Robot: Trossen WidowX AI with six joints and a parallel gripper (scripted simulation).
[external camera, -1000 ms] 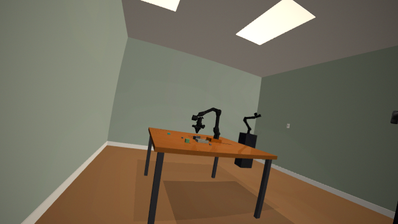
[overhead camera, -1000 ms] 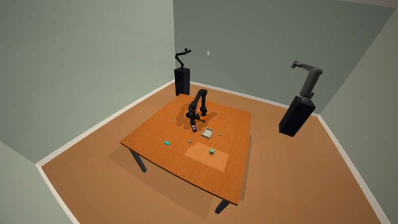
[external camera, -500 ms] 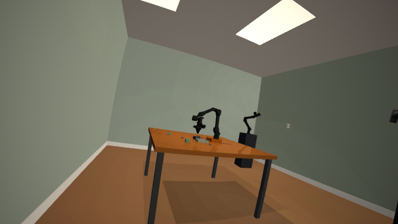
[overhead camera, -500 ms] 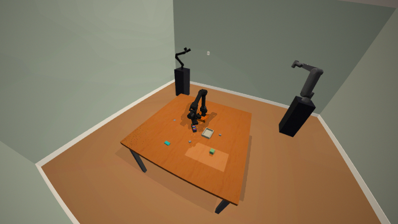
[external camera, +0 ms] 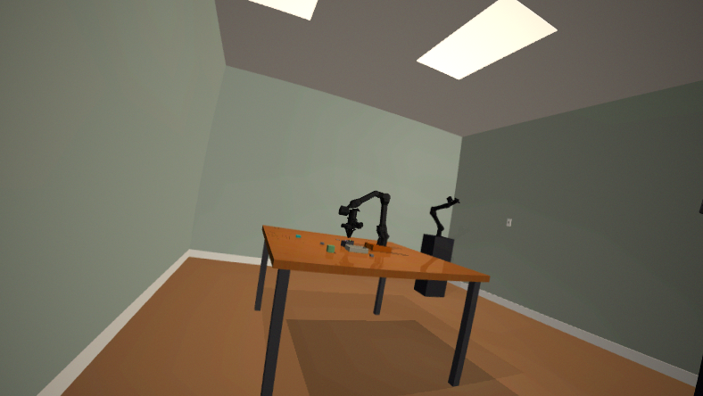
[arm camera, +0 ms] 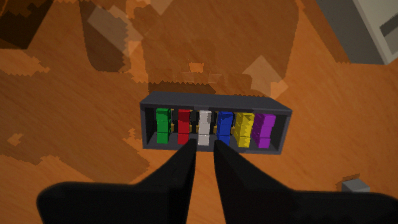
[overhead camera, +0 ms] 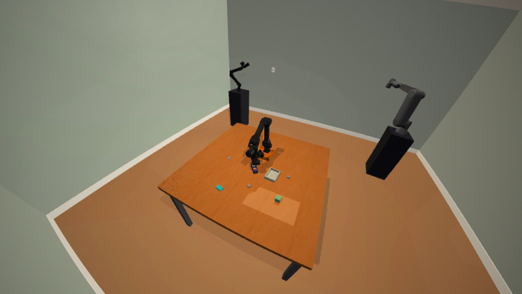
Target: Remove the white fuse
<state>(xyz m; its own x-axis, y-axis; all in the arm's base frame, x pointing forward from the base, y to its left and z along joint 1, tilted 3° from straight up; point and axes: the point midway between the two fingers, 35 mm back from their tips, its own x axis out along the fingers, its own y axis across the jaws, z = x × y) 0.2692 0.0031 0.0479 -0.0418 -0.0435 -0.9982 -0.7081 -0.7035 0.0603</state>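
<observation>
My gripper tip is now 40 mm above the white fuse. The rest, counted from my gripper tip: grey tray (10 mm behind, 190 mm to the left, 60 mm below); green block (200 mm ahead, 340 mm to the left, 40 mm below); teal block (350 mm ahead, 120 mm to the right, 50 mm below).
</observation>
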